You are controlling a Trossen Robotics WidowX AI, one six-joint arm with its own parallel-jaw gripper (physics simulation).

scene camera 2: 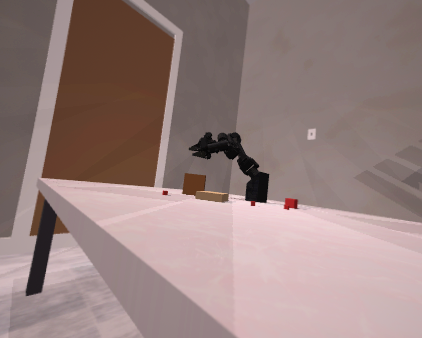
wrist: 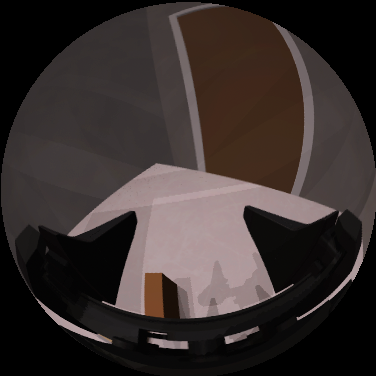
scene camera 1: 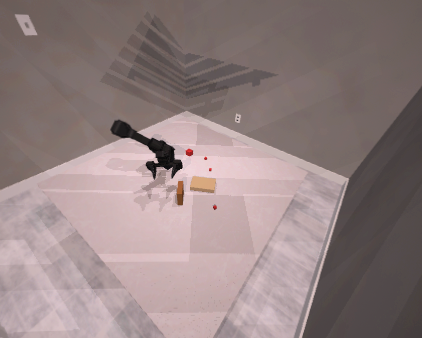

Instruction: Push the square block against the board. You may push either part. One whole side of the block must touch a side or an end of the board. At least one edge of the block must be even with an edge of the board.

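Seen in the pictures: gripper, fingertip midpoint: (scene camera 2: 190, 152) (wrist: 190, 214) (scene camera 1: 162, 178); arm's base, origin of the base link: (scene camera 2: 257, 178).
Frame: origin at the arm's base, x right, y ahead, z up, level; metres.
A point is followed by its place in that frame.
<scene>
The brown square block (scene camera 1: 180, 193) @(y 0.344, x 0.186, z -0.021 m) (scene camera 2: 194, 184) @(y 0.318, x 0.143, z -0.069 m) (wrist: 154, 295) @(y 0.313, x 0.164, z -0.019 m) stands upright on a narrow side. The light tan board (scene camera 1: 203, 184) @(y 0.352, x -0.009, z -0.092 m) (scene camera 2: 212, 196) @(y 0.401, x -0.075, z -0.105 m) lies flat to the right of the block in scene camera 1, with a narrow gap between them. In the wrist view the block is low, left of centre, and its lower part is hidden by the gripper body. My gripper (scene camera 1: 163, 177) @(y 0.287, x 0.249, z 0.102 m) (scene camera 2: 192, 151) @(y 0.287, x 0.249, z 0.102 m) (wrist: 190, 214) @(y 0.287, x 0.249, z 0.102 m) is open and empty. It hangs above the table, higher than the block, and in scene camera 1 it appears to the block's upper left.
A larger red cube (scene camera 1: 189, 152) @(y 0.047, x -0.196, z -0.088 m) (scene camera 2: 291, 203) @(y 0.054, x -0.218, z -0.102 m) lies near the arm's base. Small red cubes (scene camera 1: 205, 158) @(y 0.169, x -0.248, z -0.112 m) (scene camera 1: 210, 169) @(y 0.282, x -0.171, z -0.109 m) lie beyond the board in scene camera 1. Another small red cube (scene camera 1: 215, 207) @(y 0.517, x 0.074, z -0.109 m) (scene camera 2: 165, 192) @(y 0.516, x 0.066, z -0.112 m) lies on the board's other side. Shadows of the arm fall left of the block.
</scene>
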